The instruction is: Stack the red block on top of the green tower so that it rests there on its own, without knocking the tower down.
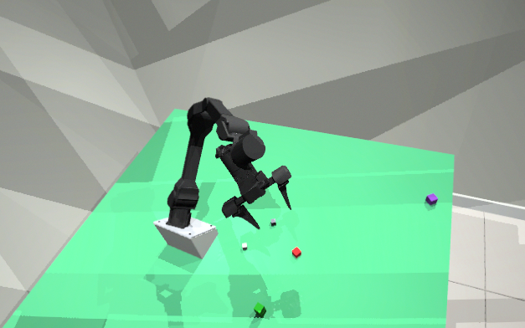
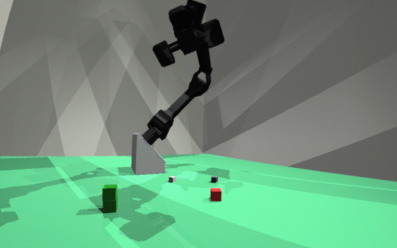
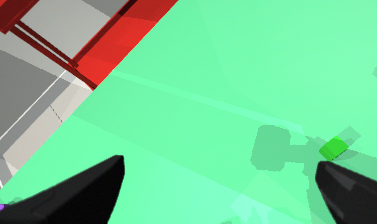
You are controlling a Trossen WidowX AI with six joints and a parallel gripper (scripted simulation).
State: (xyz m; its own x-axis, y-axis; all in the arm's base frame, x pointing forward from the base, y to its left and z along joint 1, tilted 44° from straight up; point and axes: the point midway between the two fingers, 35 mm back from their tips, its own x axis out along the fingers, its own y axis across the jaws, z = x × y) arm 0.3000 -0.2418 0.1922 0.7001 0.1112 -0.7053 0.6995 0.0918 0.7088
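The red block is 2 cm ahead of my gripper tip, 8 cm to the left of it and 32 cm below it. Round my gripper tip: small dark grey block 8 cm behind, 18 cm to the left, 32 cm below; small white block 16 cm behind, 7 cm to the left, 32 cm below; purple block 45 cm ahead, 36 cm to the left, 32 cm below.
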